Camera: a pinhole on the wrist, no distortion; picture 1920 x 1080 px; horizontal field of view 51.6 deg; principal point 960.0 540.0 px. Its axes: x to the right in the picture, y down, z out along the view. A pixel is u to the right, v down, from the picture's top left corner.
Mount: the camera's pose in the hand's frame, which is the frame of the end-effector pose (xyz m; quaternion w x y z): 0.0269 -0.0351 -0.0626 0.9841 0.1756 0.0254 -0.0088
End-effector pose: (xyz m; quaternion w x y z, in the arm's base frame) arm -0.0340 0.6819 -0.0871 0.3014 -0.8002 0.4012 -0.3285
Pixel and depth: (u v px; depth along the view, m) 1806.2 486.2 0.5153
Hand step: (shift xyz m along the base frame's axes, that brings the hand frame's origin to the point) 0.5361 -0.0251 0.0037
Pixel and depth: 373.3 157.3 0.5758
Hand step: 0.4383 0.3651 -0.0521
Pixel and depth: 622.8 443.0 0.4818
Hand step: 0.3795 0.2226 -0.0748
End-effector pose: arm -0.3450 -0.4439 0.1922 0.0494 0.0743 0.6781 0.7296
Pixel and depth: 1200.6 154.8 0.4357
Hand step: -0.0489 0.3450 -0.2389
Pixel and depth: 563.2 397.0 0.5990
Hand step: 0.1425 0.4913 -0.2496
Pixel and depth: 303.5 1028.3 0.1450
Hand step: 0.0270 0.0881 -0.0457
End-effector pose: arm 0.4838 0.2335 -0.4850 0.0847 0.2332 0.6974 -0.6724
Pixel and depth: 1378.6 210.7 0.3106
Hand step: -0.2171 -0.1777 0.1096
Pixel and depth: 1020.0 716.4 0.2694
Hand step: -0.1275 -0.1816 0.0582
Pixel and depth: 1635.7 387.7 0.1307
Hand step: -0.1178 -0.0353 0.0432
